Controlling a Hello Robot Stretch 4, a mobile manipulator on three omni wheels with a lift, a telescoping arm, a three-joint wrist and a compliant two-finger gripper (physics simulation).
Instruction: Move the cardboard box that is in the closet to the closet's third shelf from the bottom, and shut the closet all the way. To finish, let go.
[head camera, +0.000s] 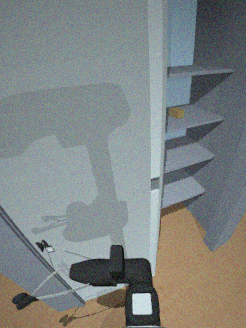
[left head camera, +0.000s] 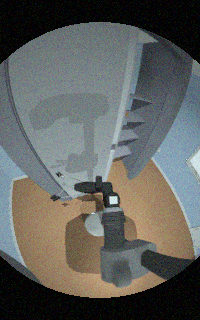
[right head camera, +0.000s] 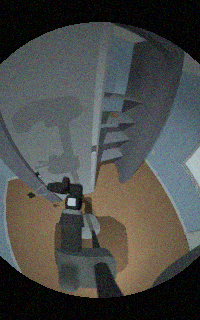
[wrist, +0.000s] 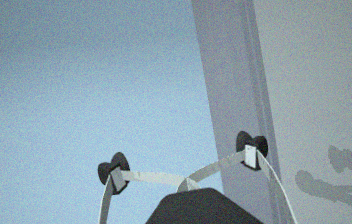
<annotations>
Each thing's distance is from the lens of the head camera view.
my gripper (head camera: 25, 270): 0.56 m
closet frame (head camera: 197, 167): 1.64 m
</annotations>
